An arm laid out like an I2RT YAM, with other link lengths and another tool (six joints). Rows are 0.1 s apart.
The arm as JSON. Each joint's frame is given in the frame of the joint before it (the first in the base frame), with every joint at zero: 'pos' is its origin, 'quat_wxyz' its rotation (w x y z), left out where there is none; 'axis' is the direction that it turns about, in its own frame. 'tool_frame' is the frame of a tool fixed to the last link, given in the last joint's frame.
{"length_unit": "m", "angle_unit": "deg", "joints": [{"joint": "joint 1", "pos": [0.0, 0.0, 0.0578], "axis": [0.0, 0.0, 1.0]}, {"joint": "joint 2", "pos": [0.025, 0.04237, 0.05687], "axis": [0.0, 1.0, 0.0]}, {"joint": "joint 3", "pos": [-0.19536, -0.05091, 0.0], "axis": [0.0, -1.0, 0.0]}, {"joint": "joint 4", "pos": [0.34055, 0.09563, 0.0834], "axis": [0.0, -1.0, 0.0]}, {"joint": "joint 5", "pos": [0.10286, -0.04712, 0.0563], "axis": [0.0, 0.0, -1.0]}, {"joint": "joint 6", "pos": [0.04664, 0.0, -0.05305], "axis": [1.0, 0.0, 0.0]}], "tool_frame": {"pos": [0.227, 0.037, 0.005], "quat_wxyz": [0.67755, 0.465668, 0.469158, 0.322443]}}
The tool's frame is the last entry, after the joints.
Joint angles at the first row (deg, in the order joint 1, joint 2, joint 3, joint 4, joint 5, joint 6):
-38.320 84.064 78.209 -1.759 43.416 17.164
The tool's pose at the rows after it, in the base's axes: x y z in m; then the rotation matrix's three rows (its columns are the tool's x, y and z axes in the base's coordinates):
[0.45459 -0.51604 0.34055], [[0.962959 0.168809 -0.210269], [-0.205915 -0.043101 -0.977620], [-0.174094 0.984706 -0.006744]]
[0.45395 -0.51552 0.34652], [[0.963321 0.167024 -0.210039], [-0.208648 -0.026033 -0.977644], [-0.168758 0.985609 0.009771]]
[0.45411 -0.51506 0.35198], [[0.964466 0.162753 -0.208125], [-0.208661 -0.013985 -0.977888], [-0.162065 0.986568 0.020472]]
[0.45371 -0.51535 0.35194], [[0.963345 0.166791 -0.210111], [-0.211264 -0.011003 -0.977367], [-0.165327 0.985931 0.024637]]
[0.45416 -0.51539 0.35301], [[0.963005 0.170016 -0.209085], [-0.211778 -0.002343 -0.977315], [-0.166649 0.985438 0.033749]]
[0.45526 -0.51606 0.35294], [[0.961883 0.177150 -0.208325], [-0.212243 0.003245 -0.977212], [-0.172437 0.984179 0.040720]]
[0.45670 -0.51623 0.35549], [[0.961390 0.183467 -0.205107], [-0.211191 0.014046 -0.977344], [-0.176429 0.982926 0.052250]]
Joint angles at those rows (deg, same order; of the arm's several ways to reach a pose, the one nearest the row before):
-38.320 83.593 77.068 1.192 43.374 15.406
-38.320 83.249 76.545 2.738 43.419 14.427
-38.319 83.100 76.442 3.676 43.327 13.898
-38.321 83.123 76.296 4.055 43.462 13.496
-38.320 83.113 75.937 5.043 43.429 12.800
-38.321 83.404 75.936 5.689 43.417 12.099
-38.320 83.594 75.938 6.621 43.264 11.133

